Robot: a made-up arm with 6 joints. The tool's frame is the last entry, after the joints. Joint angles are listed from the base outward.
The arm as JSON. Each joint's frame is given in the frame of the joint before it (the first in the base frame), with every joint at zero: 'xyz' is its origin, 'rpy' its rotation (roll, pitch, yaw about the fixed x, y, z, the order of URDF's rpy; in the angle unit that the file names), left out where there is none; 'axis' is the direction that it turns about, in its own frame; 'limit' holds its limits. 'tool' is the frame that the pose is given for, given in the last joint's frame.
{
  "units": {
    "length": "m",
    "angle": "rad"
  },
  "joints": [
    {
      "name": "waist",
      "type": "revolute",
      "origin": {
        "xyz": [
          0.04,
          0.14,
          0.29
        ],
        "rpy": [
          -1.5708,
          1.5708,
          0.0
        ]
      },
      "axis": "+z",
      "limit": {
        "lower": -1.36,
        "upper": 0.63
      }
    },
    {
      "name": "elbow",
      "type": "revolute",
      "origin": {
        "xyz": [
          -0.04,
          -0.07,
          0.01
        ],
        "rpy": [
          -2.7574,
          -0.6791,
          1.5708
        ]
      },
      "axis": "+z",
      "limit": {
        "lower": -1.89,
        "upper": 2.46
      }
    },
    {
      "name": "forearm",
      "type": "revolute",
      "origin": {
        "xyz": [
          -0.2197,
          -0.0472,
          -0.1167
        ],
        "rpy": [
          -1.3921,
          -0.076,
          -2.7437
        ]
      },
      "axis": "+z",
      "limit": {
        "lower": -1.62,
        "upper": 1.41
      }
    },
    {
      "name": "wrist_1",
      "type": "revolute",
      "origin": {
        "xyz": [
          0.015,
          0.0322,
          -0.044
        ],
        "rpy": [
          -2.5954,
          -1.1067,
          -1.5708
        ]
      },
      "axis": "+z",
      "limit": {
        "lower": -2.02,
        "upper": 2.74
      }
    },
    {
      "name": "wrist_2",
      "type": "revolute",
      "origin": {
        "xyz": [
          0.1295,
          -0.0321,
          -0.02
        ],
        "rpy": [
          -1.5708,
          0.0,
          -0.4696
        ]
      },
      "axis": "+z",
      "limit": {
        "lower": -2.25,
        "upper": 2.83
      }
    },
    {
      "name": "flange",
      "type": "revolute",
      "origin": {
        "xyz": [
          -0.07,
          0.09,
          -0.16
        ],
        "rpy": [
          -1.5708,
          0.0,
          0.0
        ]
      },
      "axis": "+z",
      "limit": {
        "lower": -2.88,
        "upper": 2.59
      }
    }
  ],
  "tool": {
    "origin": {
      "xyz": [
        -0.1,
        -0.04,
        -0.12
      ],
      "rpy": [
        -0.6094,
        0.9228,
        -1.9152
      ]
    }
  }
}
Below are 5 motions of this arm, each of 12 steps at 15 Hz.
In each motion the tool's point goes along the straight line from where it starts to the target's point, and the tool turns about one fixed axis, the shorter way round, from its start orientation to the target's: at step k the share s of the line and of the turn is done. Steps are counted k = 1, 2, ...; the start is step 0. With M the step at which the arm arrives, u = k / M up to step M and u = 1 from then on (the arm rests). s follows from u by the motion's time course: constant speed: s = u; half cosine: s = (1 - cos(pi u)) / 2; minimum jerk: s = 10 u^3 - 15 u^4 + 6 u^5.
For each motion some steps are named. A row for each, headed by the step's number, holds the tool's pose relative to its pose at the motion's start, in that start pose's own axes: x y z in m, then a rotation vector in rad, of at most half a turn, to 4 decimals.
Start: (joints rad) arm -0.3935 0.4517 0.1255 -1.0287 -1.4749 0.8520
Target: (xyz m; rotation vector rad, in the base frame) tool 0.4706 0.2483 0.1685 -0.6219 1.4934 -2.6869
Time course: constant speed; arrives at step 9
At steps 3, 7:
3: 0.0309 0.0732 -0.0997 -0.2216 -0.0654 -0.2736
7: 0.0721 0.1707 -0.2327 -0.5170 -0.1526 -0.6385

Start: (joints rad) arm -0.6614 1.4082 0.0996 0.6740 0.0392 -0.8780
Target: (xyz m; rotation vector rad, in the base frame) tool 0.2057 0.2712 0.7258 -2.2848 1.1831 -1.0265
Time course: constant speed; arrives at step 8
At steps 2, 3, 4, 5, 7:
2: 0.0370 0.0181 0.0527 -0.0183 -0.1299 0.0773
3: 0.0554 0.0271 0.0790 -0.0274 -0.1949 0.1159
4: 0.0739 0.0362 0.1053 -0.0365 -0.2599 0.1545
5: 0.0924 0.0452 0.1316 -0.0457 -0.3248 0.1932
7: 0.1293 0.0633 0.1843 -0.0639 -0.4548 0.2705

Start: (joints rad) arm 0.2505 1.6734 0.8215 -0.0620 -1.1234 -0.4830
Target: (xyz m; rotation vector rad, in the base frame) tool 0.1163 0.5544 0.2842 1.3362 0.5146 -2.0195
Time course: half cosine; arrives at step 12
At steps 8, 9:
8: -0.1365 0.0418 0.0641 -0.3350 -0.0135 -1.0840
9: -0.1554 0.0476 0.0729 -0.3813 -0.0154 -1.2337

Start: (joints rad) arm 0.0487 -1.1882 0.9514 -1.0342 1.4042 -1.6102
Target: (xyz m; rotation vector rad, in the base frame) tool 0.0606 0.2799 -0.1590 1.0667 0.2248 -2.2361
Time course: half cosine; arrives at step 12
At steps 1, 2, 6, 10, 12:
1: -0.0015 -0.0019 0.0021 0.0035 -0.0200 -0.0064
2: -0.0059 -0.0074 0.0084 0.0139 -0.0785 -0.0252
6: -0.0443 -0.0555 0.0626 0.1039 -0.5862 -0.1884
10: -0.0827 -0.1035 0.1168 0.1938 -1.0939 -0.3516
12: -0.0886 -0.1109 0.1252 0.2077 -1.1725 -0.3769

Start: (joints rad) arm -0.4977 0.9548 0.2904 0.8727 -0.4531 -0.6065
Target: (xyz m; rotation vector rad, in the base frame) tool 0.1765 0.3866 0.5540 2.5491 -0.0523 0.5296
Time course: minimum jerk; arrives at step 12
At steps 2, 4, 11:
2: -0.0022 0.0014 0.0024 -0.0067 0.0059 -0.0177
4: -0.0129 0.0080 0.0142 -0.0393 0.0351 -0.1045
11: -0.0613 0.0380 0.0674 -0.1865 0.1666 -0.4952

